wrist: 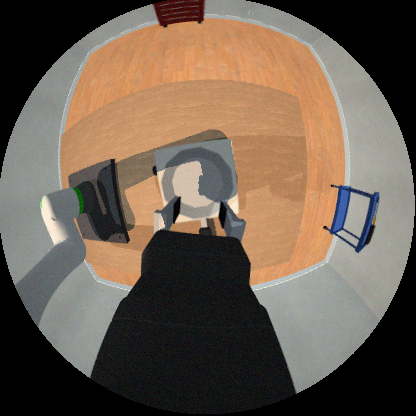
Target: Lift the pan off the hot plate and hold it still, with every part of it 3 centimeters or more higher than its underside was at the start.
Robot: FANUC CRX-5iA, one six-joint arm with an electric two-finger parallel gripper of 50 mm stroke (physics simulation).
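Frame: origin at the arm's base, x right, y ahead, z up, level; metres.
Where they show: gripper, between the fingertips: (199,206); arm's base, origin of its link: (84,197).
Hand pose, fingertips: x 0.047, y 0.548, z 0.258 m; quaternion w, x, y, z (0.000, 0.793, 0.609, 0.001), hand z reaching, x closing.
Observation:
Things, the pixels of their top centre, and the offset from my fingertips. "*": a spot on its surface instead. Level surfaces: height alone.
- short pale handle stub, a spot on its surface: (203,223) * dx +0.102, dy -0.007, dz -0.174 m
- wooden table, height of its surface: dz -0.284 m
- dark knob, centre of its top: (154,170) dx -0.070, dy -0.138, dz -0.234 m
The pan (186,184) is round and grey with a paler inside, and sits on the square, pale hot plate (224,148) in the middle of the wrist view. A shadow covers its right part. A short pale handle stub (203,223) with a dark end points toward the gripper body, which hides what lies beyond. My gripper (199,206) is open and empty. Its fingers show to the left and right of the handle stub, over the near side of the pan and hot plate. Their height above the handle cannot be told.
The robot's base plate (121,212) and pale arm (60,212) are at the left on the wooden table (265,115). A dark knob (155,170) shows at the hot plate's left side. A blue cart (341,210) stands at the right, and a dark red cabinet (180,12) at the top.

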